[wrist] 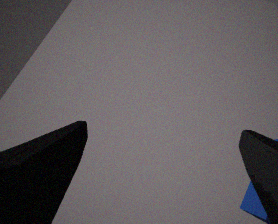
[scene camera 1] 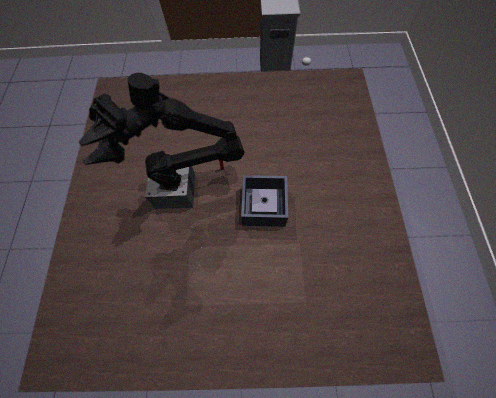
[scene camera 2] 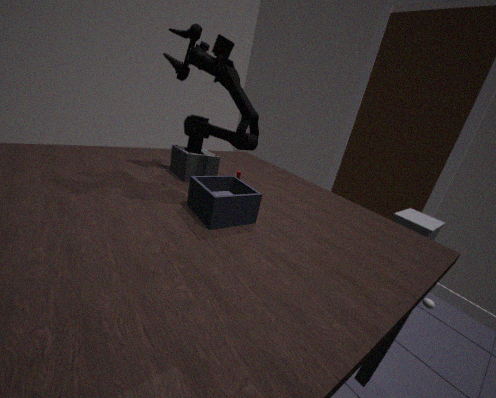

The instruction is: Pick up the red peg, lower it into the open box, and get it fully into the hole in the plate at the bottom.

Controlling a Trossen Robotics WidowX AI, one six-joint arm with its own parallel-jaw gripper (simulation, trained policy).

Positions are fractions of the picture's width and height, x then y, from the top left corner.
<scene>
In view: the gripper (scene camera 1: 0.17,0.39) and a grey-blue box (scene camera 2: 0.44,0.53).
The grey-blue box also shows in scene camera 1 (scene camera 1: 0.51,0.46). The gripper is seen too in the wrist view (wrist: 0.58,0.60) and in scene camera 2 (scene camera 2: 0.34,0.10). The wrist view misses the grey-blue box: it is out of frame.
</scene>
